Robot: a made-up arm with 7 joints. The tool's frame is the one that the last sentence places.
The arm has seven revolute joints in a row. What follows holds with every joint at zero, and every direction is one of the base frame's.
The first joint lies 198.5 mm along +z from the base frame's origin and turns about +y.
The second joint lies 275.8 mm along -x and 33 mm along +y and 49.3 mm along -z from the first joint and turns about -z.
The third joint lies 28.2 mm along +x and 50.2 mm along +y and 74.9 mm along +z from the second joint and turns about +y.
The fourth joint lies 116.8 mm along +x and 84.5 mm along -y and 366 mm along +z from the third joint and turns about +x.
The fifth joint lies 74 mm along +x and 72.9 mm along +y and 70.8 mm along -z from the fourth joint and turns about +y.
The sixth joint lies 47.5 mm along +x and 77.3 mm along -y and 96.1 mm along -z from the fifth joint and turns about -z.
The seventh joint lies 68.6 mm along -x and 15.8 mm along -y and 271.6 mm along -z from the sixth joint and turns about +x.
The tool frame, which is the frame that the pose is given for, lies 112 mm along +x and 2.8 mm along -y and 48.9 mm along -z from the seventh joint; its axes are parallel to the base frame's.
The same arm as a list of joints. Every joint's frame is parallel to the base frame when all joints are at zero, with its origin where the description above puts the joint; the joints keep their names.
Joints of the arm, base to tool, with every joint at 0 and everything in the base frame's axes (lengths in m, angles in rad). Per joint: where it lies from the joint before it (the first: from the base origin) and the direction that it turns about. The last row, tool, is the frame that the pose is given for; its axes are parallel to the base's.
joint 1: origin 0 0 0.1985 axis 0 1 0
joint 2: origin -0.2758 0.033 -0.0493 axis 0 0 -1
joint 3: origin 0.0282 0.0502 0.0749 axis 0 1 0
joint 4: origin 0.1168 -0.0845 0.366 axis 1 0 0
joint 5: origin 0.074 0.0729 -0.0708 axis 0 1 0
joint 6: origin 0.0475 -0.0773 -0.0961 axis 0 0 -1
joint 7: origin -0.0686 -0.0158 -0.2716 axis 1 0 0
tool: origin 0.112 -0.0028 -0.0489

